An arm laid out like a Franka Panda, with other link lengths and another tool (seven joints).
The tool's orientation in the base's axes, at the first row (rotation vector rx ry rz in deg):
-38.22, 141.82, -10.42
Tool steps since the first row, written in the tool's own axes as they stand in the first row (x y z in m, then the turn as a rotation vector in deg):
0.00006, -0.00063, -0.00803, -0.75, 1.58, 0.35
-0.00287, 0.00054, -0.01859, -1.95, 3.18, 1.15
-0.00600, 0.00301, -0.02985, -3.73, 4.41, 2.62
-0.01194, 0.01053, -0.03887, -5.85, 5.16, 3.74
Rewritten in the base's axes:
-0.00423, -0.00070, 0.00682, 0.07, 1.75, -0.35
-0.00848, 0.00162, 0.01672, 0.69, 3.75, -0.85
-0.01353, 0.00515, 0.02695, 2.27, 5.72, -1.53
-0.01745, 0.01450, 0.03535, 4.09, 7.44, -1.63

